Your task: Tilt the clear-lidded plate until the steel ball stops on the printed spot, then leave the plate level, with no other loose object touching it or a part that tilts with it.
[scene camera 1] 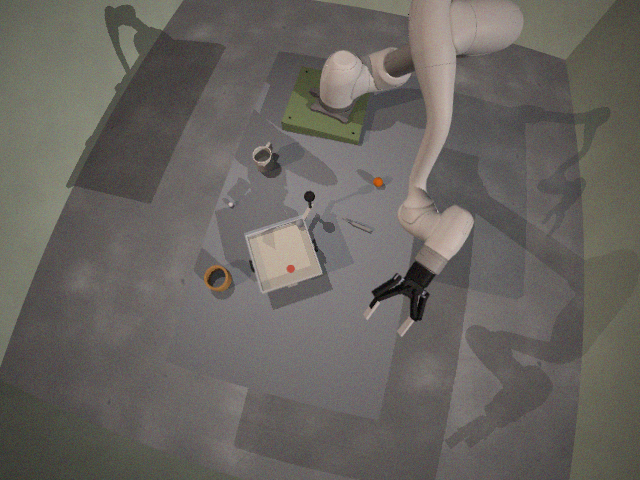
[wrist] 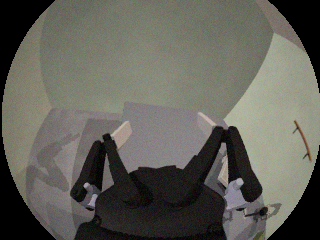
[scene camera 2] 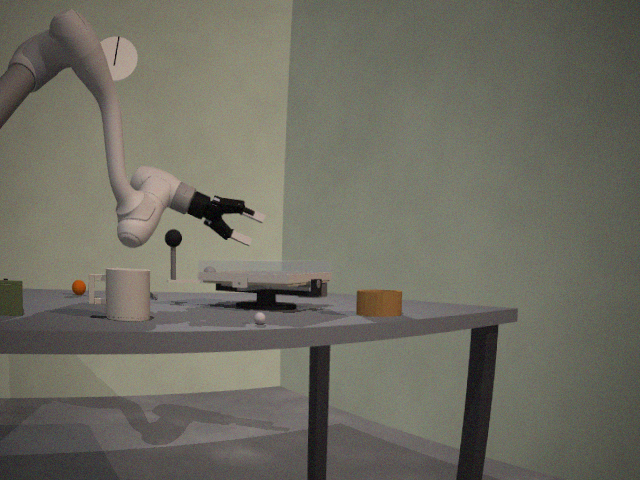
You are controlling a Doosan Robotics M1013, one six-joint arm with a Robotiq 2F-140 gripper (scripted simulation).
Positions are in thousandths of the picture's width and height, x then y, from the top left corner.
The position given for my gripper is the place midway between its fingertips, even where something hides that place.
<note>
I see my gripper (scene camera 1: 599,678) and a square clear-lidded plate (scene camera 1: 441,530).
My gripper shows as well in the wrist view (wrist: 511,515) and in scene camera 2 (scene camera 2: 401,482).
</note>
